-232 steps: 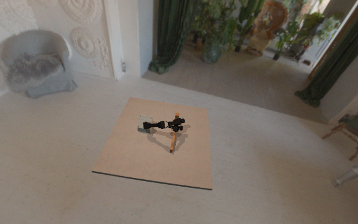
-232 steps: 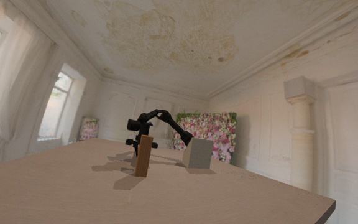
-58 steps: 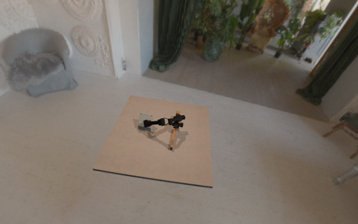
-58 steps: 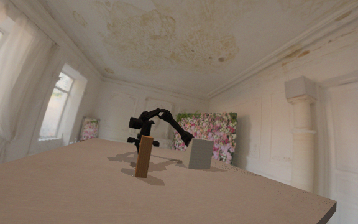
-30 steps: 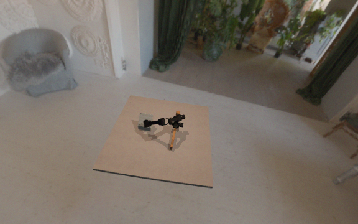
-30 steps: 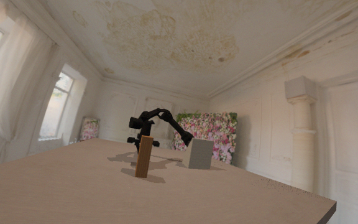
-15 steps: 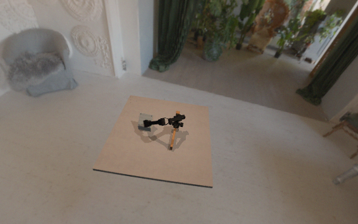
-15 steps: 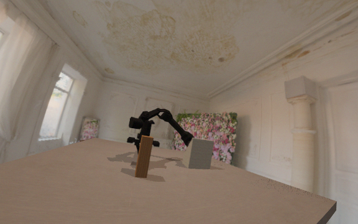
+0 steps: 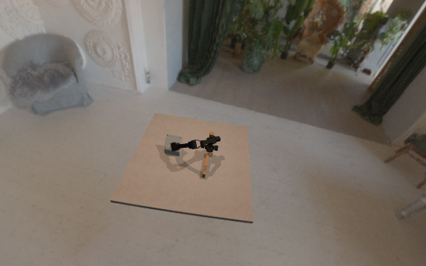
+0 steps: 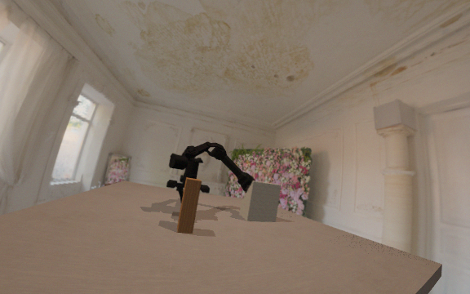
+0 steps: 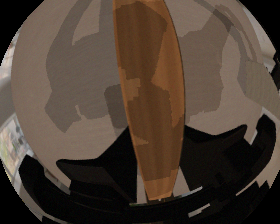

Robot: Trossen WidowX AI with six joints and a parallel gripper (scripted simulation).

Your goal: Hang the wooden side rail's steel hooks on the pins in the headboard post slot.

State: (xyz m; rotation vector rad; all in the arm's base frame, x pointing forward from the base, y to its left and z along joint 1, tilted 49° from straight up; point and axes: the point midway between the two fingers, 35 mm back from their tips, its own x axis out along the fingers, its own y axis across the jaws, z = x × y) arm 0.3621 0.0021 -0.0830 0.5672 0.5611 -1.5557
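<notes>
The wooden headboard post lies 16 cm to the left of my gripper tip and 4 cm above it.
</notes>
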